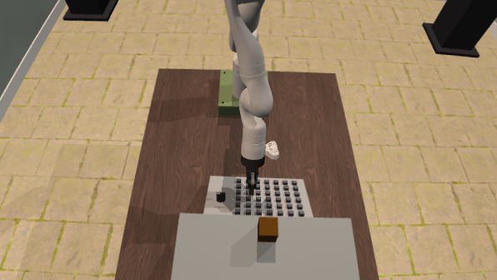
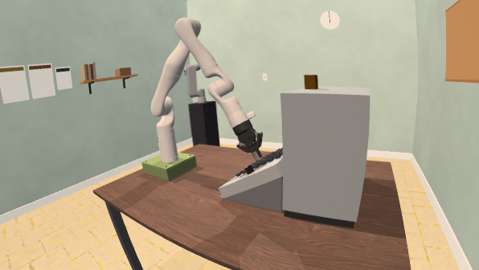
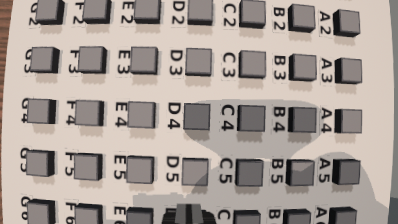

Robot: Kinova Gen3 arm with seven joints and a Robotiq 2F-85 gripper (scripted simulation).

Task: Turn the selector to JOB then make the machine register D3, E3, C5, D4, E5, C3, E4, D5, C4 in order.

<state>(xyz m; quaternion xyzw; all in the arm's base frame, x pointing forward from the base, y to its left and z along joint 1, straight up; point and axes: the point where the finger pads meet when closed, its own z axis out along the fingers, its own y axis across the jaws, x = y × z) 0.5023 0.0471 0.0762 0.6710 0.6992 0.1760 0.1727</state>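
Right now the D5 key is 3 cm to the left of my hand, 3 cm below it and 2 cm ahead of it. Round my hand: C5 key (5 cm ahead, 3 cm to the left, 1 cm below); then key D7 (4 cm to the right, 3 cm below, 2 cm ahead); then E5 key (4 cm below, 3 cm to the left, 1 cm behind).
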